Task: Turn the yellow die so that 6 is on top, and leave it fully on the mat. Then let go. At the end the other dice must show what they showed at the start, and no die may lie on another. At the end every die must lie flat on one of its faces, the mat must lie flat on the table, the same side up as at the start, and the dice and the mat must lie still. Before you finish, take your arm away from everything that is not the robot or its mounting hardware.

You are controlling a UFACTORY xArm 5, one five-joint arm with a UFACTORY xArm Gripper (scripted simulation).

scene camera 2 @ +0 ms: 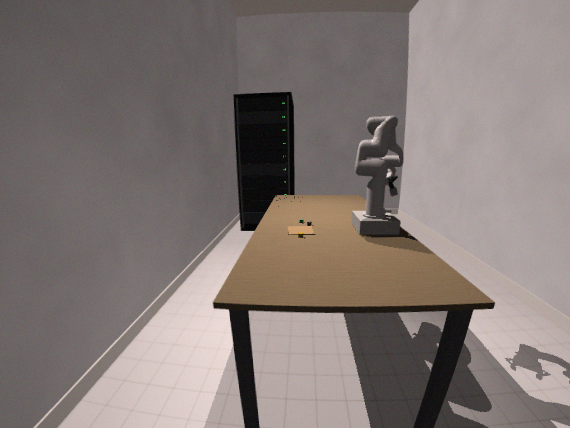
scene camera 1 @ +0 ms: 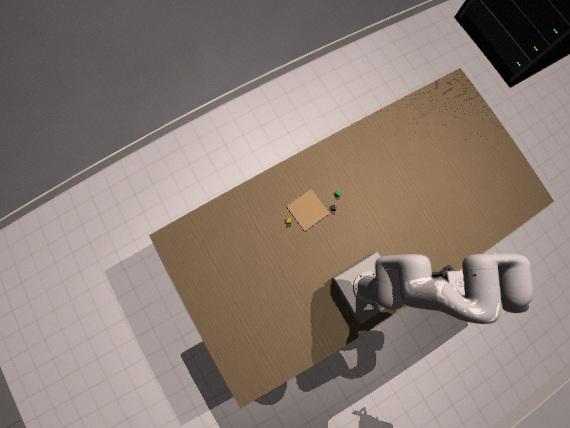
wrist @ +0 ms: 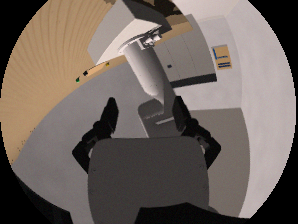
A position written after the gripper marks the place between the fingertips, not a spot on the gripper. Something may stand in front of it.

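The gripper (wrist: 145,103) can be seen, and the scene also has a tan mat (scene camera 1: 307,209) in it.
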